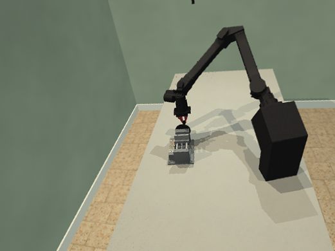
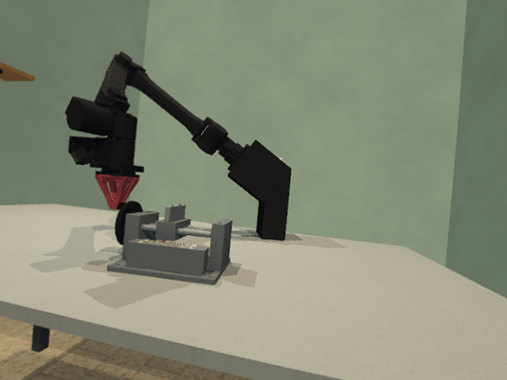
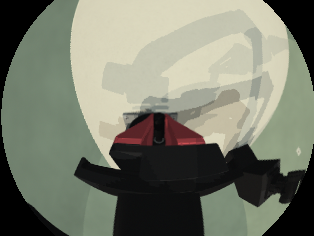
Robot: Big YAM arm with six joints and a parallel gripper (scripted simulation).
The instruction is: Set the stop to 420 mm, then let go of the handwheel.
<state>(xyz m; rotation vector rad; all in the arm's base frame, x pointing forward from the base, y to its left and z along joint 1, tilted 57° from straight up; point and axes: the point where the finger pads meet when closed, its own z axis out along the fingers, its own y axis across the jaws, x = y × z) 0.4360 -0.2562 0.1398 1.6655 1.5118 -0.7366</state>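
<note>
Now: the sliding stop block 40 mm ahead of my hand, 140 mm to the left of it and 20 mm below it.
</note>
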